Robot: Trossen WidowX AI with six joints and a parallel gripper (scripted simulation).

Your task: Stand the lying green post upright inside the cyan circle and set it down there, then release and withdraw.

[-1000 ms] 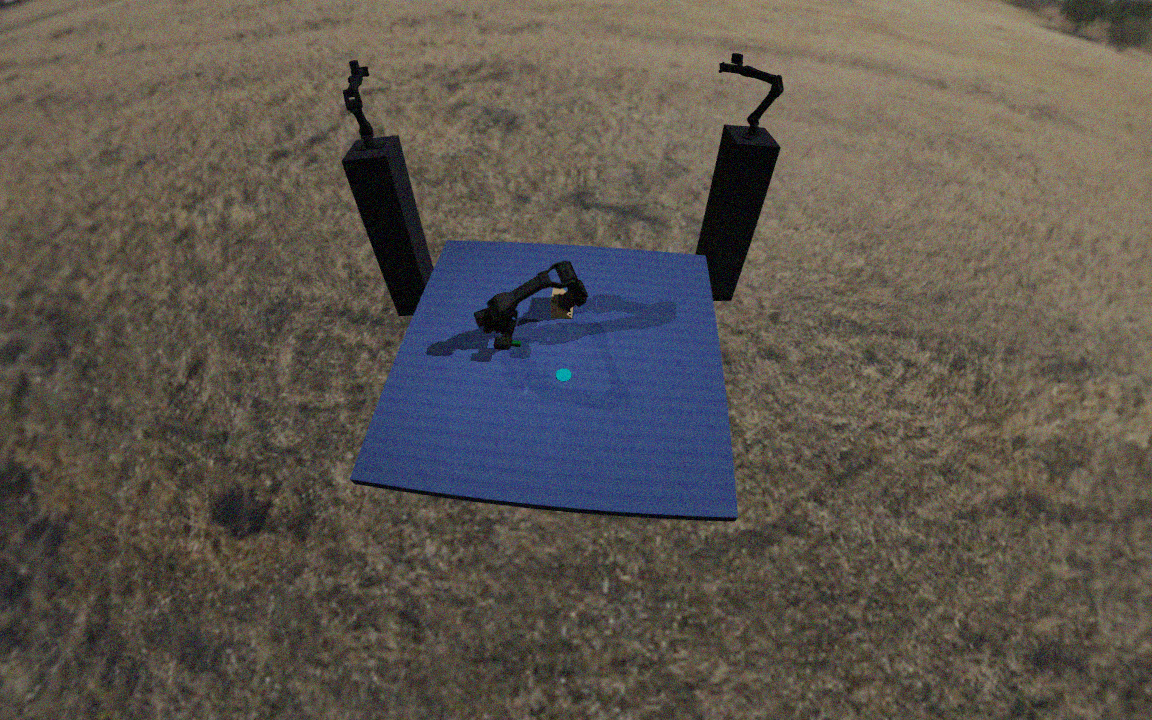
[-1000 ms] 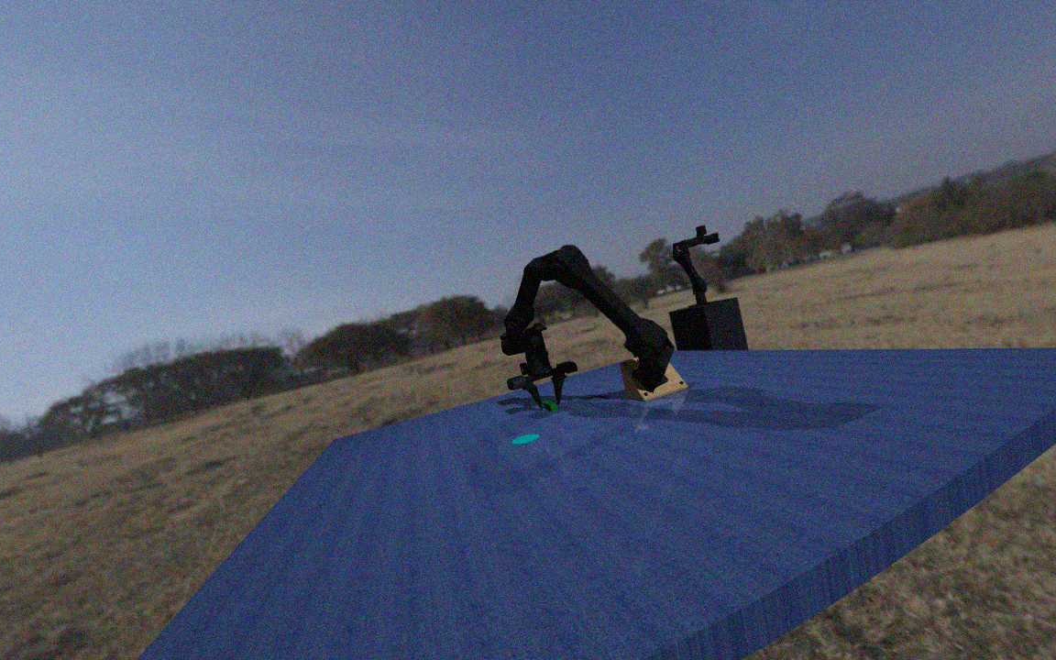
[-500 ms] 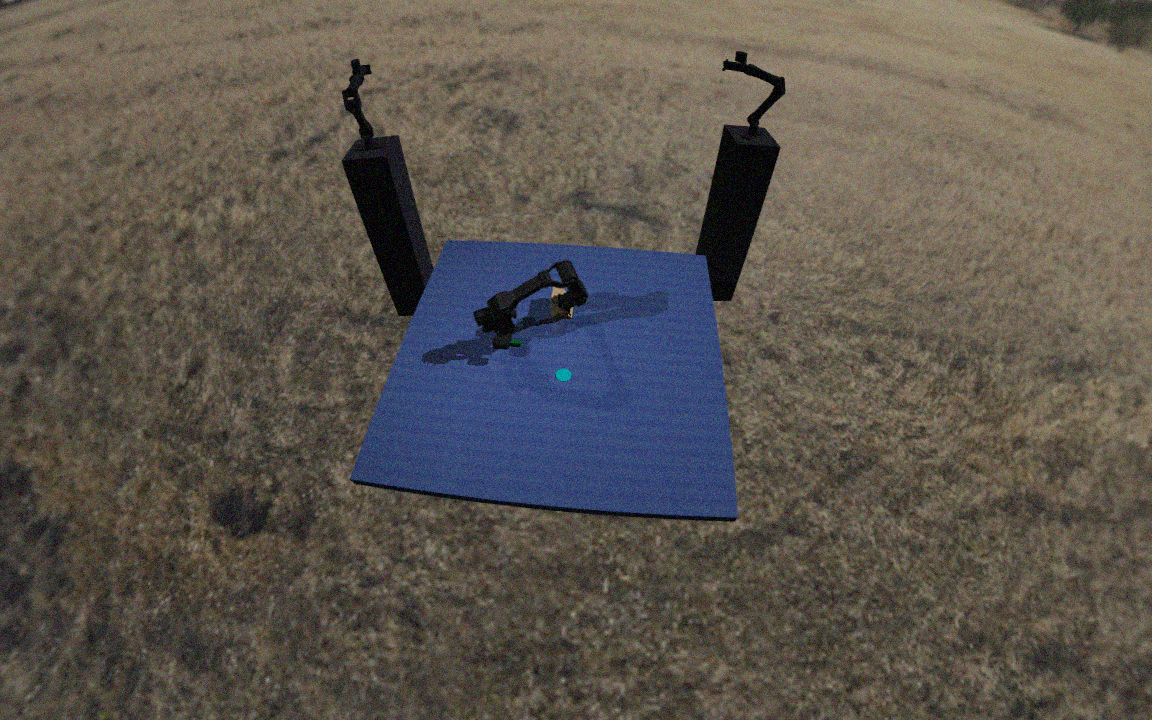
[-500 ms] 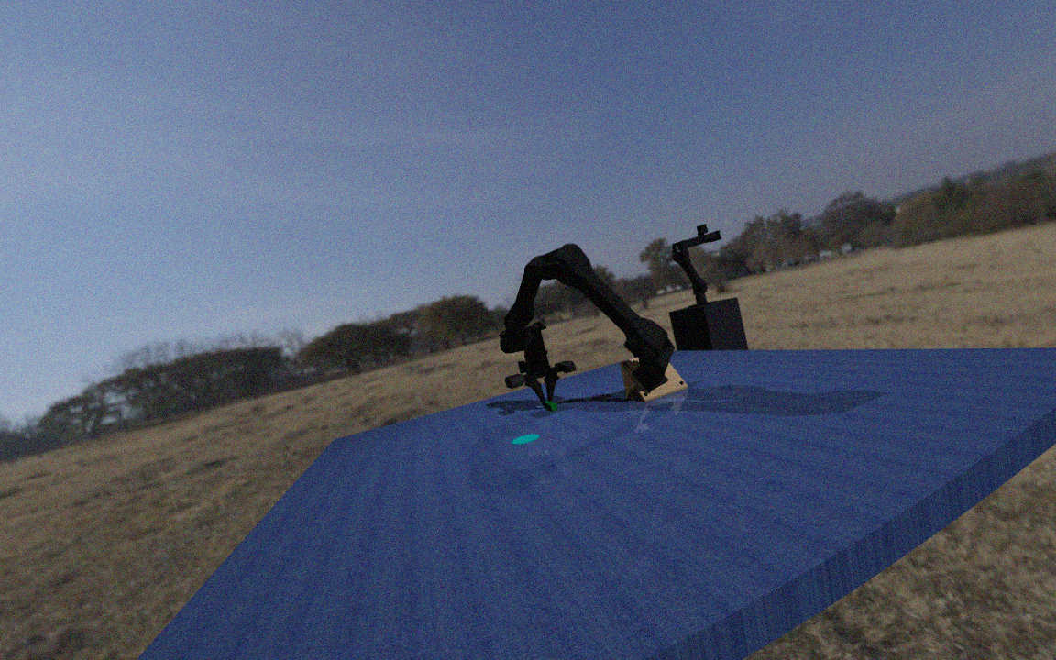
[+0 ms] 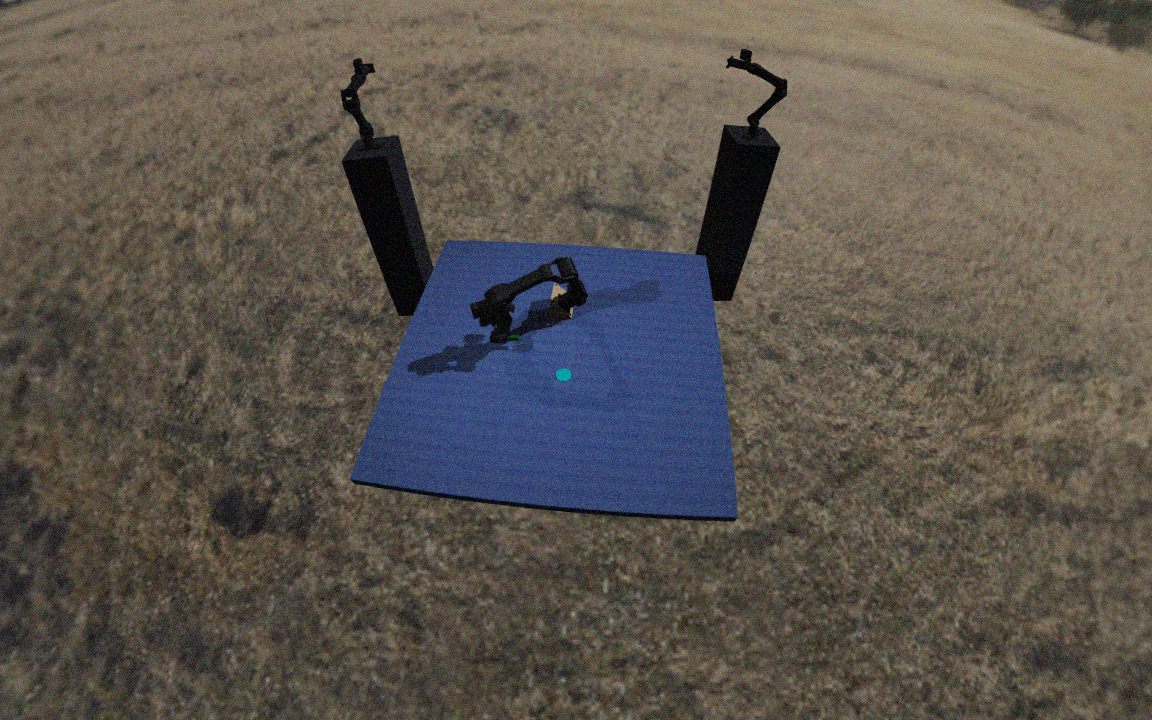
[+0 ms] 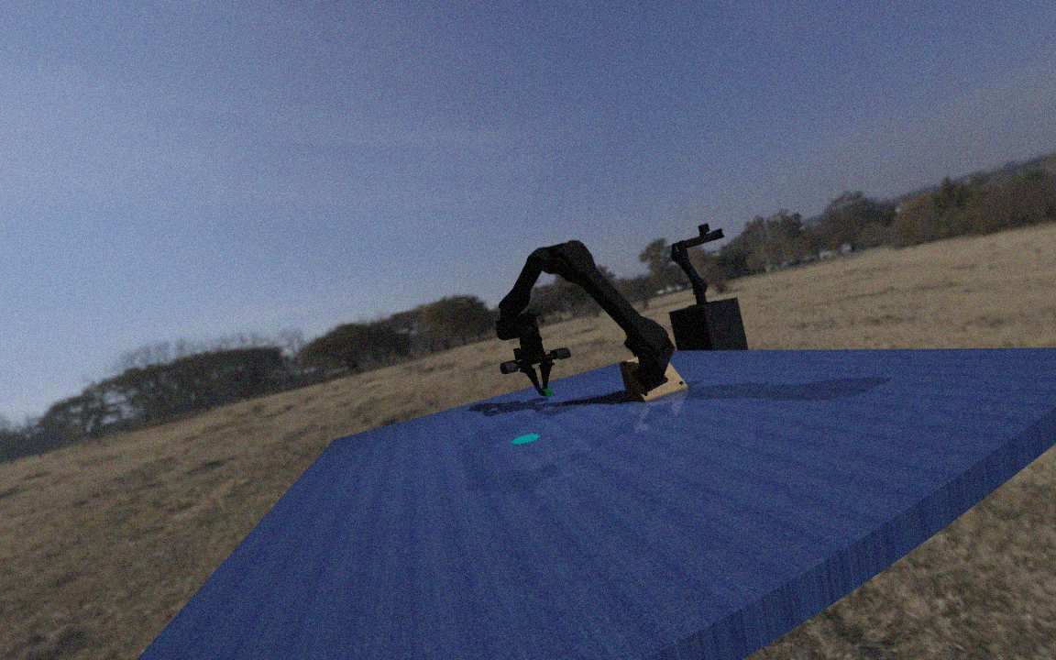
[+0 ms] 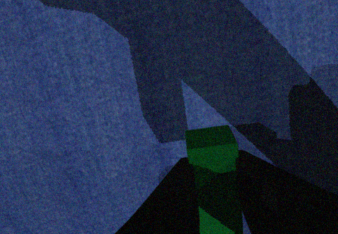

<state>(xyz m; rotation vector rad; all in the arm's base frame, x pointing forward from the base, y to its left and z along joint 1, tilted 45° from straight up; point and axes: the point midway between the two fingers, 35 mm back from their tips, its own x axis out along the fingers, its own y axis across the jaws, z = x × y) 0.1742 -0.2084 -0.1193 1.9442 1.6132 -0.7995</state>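
The cyan circle is 16 cm ahead of my gripper tip, 22 cm to the left of it and 5 cm below it. The rest, counted from my gripper tip: green post 2 cm to the left.
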